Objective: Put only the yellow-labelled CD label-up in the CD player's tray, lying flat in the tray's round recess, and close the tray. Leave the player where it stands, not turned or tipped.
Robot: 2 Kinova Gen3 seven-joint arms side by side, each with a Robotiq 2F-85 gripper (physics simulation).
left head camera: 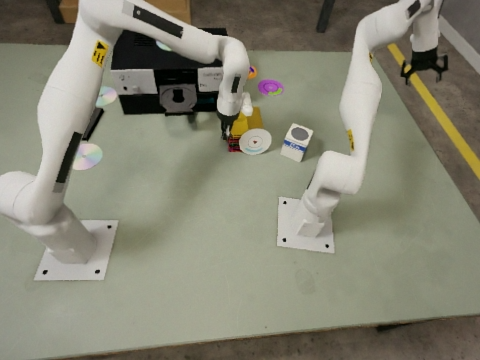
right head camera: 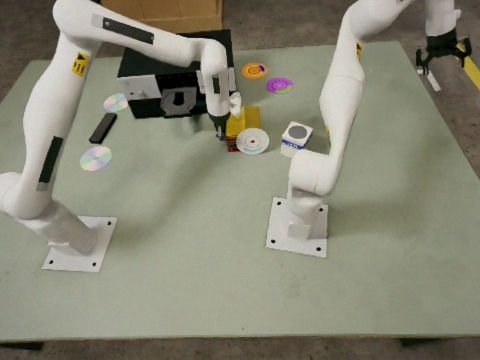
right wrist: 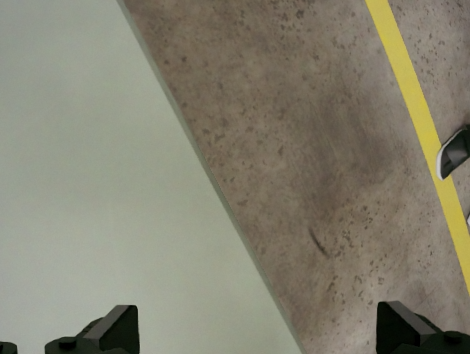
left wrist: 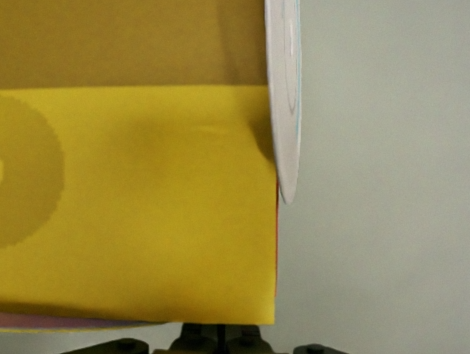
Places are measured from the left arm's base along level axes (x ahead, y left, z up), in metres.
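Where they show: left gripper, between the fingertips: [left head camera: 224, 138] [right head camera: 222, 139] [left wrist: 220, 334]; right gripper, between the fingertips: [left head camera: 422, 83] [right head camera: 443, 71] [right wrist: 257, 331]; left arm's base, origin of its link: [left head camera: 79, 248] [right head camera: 81, 242]; right arm's base, origin of its link: [left head camera: 305, 223] [right head camera: 297, 225].
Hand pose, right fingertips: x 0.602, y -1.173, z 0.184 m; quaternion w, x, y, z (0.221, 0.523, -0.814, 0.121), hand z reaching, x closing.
Note:
Each offset is from my right fingertips to the top centre of the thing. "spot": to the spot under its first point.
The black CD player [left head camera: 145, 56] [right head camera: 150, 55] stands at the back left with its grey tray [left head camera: 170, 103] [right head camera: 169, 104] out; no disc shows in the recess. The yellow CD {spot: dz -0.080, dx -0.160, dy +0.746 m} [left wrist: 55, 322] leans at the near side of the yellow-topped stack {dz -0.090, dx -0.144, dy +0.686 m} [left head camera: 239, 128] [right head camera: 235, 127] [left wrist: 175, 210] in the left wrist view, seen nearly edge-on; the head views hide it. My left gripper [left head camera: 226, 136] [right head camera: 220, 135] [left wrist: 220, 334] is shut and low beside the stack, near its corner and past the disc's visible end; its tips are partly hidden. My right gripper [left head camera: 423, 79] [right head camera: 443, 63] [right wrist: 257, 331] is open, high beyond the table's right edge.
A white CD {spot: dz -0.127, dx -0.214, dy +0.647 m} [left head camera: 255, 141] [right head camera: 252, 141] [left wrist: 284, 100] leans on the stack's other side. A tea box {dz -0.088, dx -0.205, dy +0.491 m} [left head camera: 297, 142] [right head camera: 296, 140] stands right of it. Purple {dz -0.183, dx +0.175, dy +0.546 m} [left head camera: 271, 87] [right head camera: 279, 85] and orange {dz -0.183, dx +0.288, dy +0.666 m} [right head camera: 254, 70] discs lie behind. A remote {dz -0.164, dx -0.111, dy +1.271 m} [right head camera: 103, 128] lies between silver discs at left.

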